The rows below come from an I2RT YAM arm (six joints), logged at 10 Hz.
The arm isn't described. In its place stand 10 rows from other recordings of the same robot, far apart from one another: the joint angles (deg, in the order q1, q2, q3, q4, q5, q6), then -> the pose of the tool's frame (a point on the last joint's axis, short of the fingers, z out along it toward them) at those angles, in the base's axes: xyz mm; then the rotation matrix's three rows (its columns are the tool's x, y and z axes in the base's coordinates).
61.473 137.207 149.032 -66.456 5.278 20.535 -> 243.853, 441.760, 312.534; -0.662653, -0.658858, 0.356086; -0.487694, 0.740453, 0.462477; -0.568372, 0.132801, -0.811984
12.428 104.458 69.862 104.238 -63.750 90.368 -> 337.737, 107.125, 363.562; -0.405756, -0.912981, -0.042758; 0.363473, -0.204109, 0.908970; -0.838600, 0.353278, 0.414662
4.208 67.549 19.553 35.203 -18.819 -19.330 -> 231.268, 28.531, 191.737; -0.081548, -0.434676, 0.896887; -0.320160, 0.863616, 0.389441; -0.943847, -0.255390, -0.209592
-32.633 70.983 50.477 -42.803 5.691 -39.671 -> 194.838, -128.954, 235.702; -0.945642, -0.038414, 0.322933; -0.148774, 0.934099, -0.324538; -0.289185, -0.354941, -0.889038
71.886 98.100 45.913 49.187 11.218 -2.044 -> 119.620, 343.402, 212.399; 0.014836, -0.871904, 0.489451; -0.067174, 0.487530, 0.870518; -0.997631, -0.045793, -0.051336
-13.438 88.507 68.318 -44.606 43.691 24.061 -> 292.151, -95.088, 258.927; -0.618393, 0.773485, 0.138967; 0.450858, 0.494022, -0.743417; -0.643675, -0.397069, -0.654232
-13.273 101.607 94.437 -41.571 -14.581 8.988 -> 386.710, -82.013, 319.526; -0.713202, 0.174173, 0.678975; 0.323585, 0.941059, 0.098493; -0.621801, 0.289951, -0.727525
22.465 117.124 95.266 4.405 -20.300 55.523 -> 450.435, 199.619, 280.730; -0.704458, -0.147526, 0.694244; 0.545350, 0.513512, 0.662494; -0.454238, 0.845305, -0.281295
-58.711 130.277 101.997 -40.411 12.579 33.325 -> 239.743, -409.407, 150.366; 0.076508, 0.997067, -0.001908; 0.906548, -0.070358, -0.416198; -0.415112, 0.030112, -0.909272
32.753 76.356 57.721 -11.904 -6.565 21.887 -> 252.832, 167.486, 293.047; -0.627765, -0.416274, 0.657744; 0.036504, 0.828318, 0.559068; -0.777547, 0.374974, -0.504793
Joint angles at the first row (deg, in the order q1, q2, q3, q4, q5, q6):
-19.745 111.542 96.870 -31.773 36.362 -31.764
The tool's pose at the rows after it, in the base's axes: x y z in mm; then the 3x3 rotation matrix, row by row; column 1 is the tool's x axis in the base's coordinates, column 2 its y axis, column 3 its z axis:
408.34, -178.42, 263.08; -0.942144, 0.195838, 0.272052; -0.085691, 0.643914, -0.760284; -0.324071, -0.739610, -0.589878
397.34, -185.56, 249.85; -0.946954, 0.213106, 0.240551; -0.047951, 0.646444, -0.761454; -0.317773, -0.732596, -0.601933
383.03, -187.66, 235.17; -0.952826, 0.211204, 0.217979; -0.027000, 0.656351, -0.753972; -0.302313, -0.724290, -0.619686
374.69, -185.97, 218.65; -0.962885, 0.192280, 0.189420; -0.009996, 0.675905, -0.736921; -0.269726, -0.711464, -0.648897
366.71, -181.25, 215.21; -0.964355, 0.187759, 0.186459; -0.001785, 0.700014, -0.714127; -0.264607, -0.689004, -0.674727
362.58, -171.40, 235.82; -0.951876, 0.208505, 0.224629; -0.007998, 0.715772, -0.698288; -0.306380, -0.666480, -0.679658
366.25, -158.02, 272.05; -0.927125, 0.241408, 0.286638; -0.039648, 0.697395, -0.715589; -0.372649, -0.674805, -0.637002
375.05, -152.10, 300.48; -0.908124, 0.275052, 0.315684; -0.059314, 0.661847, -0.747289; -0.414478, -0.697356, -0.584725
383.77, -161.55, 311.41; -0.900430, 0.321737, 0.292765; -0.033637, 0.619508, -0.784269; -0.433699, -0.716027, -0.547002
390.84, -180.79, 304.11; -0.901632, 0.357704, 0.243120; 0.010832, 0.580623, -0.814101; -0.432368, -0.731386, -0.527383
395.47, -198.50, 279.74; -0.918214, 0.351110, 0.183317; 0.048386, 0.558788, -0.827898; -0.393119, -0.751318, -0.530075
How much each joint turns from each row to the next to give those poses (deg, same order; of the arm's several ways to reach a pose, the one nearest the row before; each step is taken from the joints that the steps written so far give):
-1.045 2.022 -0.725 0.818 1.533 0.077
-1.384 -0.960 -4.015 1.712 0.010 1.074
-1.023 -1.786 -5.424 2.105 -0.521 0.376
-0.270 -0.279 -3.435 0.160 -0.476 0.830
0.066 -1.398 -2.193 -0.980 -1.364 1.195
0.947 -3.001 0.702 -2.772 -1.519 1.623
2.035 -2.641 3.847 -2.266 0.769 0.541
1.387 0.164 5.531 -1.665 2.327 -0.165
-0.662 2.354 4.803 -0.655 2.651 0.364
-1.970 3.229 2.367 1.185 2.052 0.182
-1.825 3.298 -0.633 2.199 1.509 -0.573

